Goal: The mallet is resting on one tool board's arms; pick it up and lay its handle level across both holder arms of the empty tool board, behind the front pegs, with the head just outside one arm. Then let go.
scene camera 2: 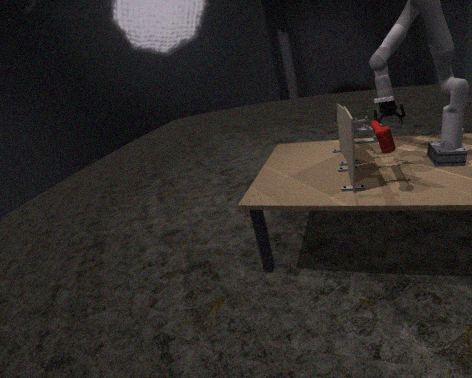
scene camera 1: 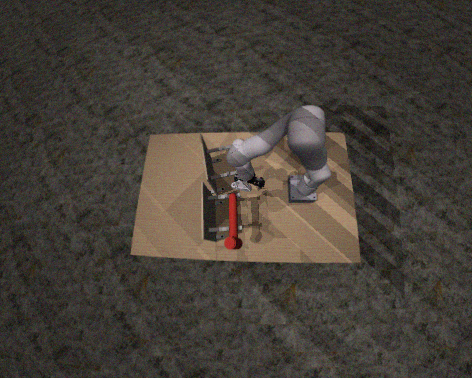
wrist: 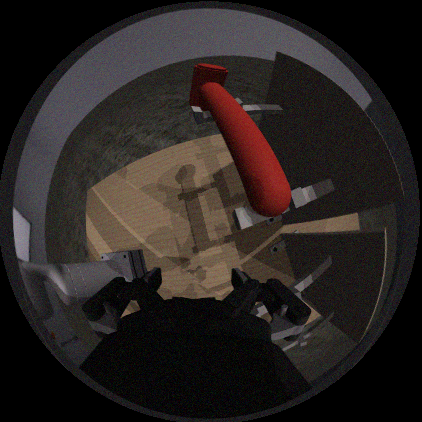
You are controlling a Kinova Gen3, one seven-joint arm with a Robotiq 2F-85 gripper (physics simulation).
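Frame: origin at the arm's base, x ahead, y left, z up, level; metres.
Where they show: gripper, fingertip midpoint: (scene camera 2: 391, 127) (wrist: 195, 276); arm's base at its link origin: (scene camera 2: 449, 146) (scene camera 1: 304, 188) (wrist: 113, 273).
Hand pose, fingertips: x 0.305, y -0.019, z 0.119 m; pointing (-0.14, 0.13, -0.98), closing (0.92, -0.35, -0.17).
Things, the pixels of their centre, and the offset from my fingertips. Level surfaces: height alone.
- red mallet at the middle of its body: (wrist: 227, 112) (scene camera 2: 380, 132) (scene camera 1: 233, 220) 0.110 m ahead, 0.167 m left, 0.040 m up
- nearer tool board at the middle of its body: (wrist: 273, 158) (scene camera 2: 362, 146) (scene camera 1: 220, 214) 0.179 m ahead, 0.118 m left, 0.035 m down
- empty tool board at the middle of its body: (wrist: 305, 299) (scene camera 1: 219, 165) (scene camera 2: 353, 131) 0.160 m ahead, 0.167 m right, 0.051 m down
- wooden table at its surface level: 0.199 m down
The red mallet (scene camera 1: 233, 215) (scene camera 2: 385, 140) (wrist: 250, 150) lies across both arms of the nearer tool board (scene camera 1: 210, 217) (scene camera 2: 347, 150) (wrist: 335, 135). Its head is outside the arm at the near table edge, and its handle end is by the other arm. The empty tool board (scene camera 1: 205, 162) (wrist: 340, 280) stands beyond it, with two bare arms pointing toward the robot's side; they are partly hidden by the gripper in the wrist view. My gripper (scene camera 2: 390, 121) (wrist: 195, 276) is open and empty, above and beyond the handle's free end, apart from the mallet.
Both boards stand on the wooden table (scene camera 1: 165, 200) (scene camera 2: 295, 175), their inner ends close together. The robot's base (scene camera 1: 302, 190) (scene camera 2: 447, 154) is on the table on the arms' side of the boards. Shadows of the mallet and arms fall on the table between boards and base.
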